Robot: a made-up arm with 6 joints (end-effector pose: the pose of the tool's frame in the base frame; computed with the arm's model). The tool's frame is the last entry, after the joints.
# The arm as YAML. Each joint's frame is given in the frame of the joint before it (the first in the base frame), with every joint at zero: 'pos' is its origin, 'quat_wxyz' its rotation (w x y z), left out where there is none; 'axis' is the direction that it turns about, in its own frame. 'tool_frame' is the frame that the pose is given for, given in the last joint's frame.
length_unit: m
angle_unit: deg
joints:
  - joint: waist
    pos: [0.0, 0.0, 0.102]
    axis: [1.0, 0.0, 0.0]
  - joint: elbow
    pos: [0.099, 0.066, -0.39]
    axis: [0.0, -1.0, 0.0]
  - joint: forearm
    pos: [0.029, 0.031, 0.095]
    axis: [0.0, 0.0, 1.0]
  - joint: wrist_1
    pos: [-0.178, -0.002, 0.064]
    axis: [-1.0, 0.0, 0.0]
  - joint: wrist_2
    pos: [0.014, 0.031, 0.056]
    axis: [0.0, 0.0, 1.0]
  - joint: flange
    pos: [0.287, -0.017, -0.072]
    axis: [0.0, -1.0, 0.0]
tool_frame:
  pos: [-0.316, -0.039, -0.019]
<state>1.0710 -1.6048 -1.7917 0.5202 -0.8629 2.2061</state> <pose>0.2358 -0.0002 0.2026 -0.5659 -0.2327 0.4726 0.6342</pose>
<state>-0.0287 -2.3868 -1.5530 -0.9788 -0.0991 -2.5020</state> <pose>0.3565 -0.2756 -0.3124 -0.3917 -0.6145 0.6365 0.2524</pose>
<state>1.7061 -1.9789 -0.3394 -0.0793 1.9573 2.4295</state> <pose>0.1265 0.2124 0.8712 0.8773 0.2077 -0.4327 0.0051</pose>
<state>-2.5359 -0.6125 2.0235 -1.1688 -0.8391 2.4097</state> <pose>-0.1284 -0.5163 0.4652 -0.6794 -0.1066 0.1776 0.7040</pose>
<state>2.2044 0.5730 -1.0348 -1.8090 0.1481 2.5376</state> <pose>0.2685 0.0750 -0.0442 0.3193 -0.3604 0.8158 0.3205</pose>
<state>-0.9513 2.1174 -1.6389 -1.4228 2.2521 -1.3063</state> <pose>-0.1436 -0.4302 -0.6362 -0.3654 -0.8727 0.1472 0.2885</pose>
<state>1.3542 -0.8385 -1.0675 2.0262 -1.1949 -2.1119</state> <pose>0.6332 0.4576 0.3534 -0.2616 0.7274 -0.5553 0.3068</pose>
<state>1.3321 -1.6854 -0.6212 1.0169 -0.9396 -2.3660</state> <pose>0.7043 0.5320 -0.0031 0.3207 -0.9222 0.2162 0.0067</pose>
